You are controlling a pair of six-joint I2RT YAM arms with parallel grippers.
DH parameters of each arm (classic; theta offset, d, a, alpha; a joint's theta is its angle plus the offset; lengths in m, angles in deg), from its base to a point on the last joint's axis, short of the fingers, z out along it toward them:
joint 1: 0 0.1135 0.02 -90
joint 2: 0 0 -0.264 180
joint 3: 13.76 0 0.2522 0
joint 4: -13.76 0 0.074 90
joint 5: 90 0 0 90
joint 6: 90 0.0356 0 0
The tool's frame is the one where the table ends.
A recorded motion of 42 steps. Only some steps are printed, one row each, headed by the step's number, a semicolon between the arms.
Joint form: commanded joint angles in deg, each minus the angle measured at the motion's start. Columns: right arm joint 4, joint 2, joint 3, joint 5, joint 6, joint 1; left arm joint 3, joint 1, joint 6, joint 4, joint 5, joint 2.
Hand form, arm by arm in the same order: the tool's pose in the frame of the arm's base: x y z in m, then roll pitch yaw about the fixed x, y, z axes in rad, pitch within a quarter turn. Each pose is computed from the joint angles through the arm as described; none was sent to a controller.
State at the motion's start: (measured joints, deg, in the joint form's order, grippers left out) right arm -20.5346 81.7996 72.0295 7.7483 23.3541 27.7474; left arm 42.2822 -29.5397 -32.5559 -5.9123 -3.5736 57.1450
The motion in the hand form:
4: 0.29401 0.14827 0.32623 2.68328 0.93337 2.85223; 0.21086 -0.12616 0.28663 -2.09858 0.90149 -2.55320
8: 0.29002 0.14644 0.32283 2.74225 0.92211 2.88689; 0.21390 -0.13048 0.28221 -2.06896 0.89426 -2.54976
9: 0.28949 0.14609 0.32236 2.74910 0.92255 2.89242; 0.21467 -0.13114 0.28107 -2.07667 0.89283 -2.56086
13: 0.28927 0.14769 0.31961 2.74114 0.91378 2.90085; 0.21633 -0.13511 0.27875 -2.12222 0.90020 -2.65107
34: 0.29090 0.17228 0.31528 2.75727 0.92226 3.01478; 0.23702 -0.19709 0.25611 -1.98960 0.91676 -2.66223
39: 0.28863 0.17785 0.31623 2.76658 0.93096 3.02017; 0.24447 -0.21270 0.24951 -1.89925 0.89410 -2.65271
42: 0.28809 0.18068 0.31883 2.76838 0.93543 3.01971; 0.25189 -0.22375 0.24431 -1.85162 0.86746 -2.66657
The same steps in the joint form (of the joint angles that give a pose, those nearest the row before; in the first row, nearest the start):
4: -0.95 0.75 -0.93 3.19 1.80 0.19; -0.58 -1.22 -1.50 6.61 4.48 3.46
8: -2.67 0.23 -1.52 4.51 1.44 0.38; -1.27 -1.57 -2.04 9.41 5.48 4.78
9: -2.72 0.12 -1.69 4.62 1.28 0.38; -1.25 -1.57 -1.91 9.43 5.74 5.11
13: -2.36 0.24 -2.12 3.76 1.34 0.55; -0.63 -1.81 0.08 8.60 8.13 6.26
34: -0.55 3.01 -0.78 2.20 -0.68 3.93; 1.58 -9.79 -1.52 25.90 7.21 21.06
39: -0.54 3.21 -0.46 3.56 -0.43 5.07; 2.51 -10.75 -3.31 32.21 10.25 25.68
42: -0.94 3.42 0.28 4.19 -0.24 5.59; 3.91 -11.06 -4.85 35.78 13.19 29.39

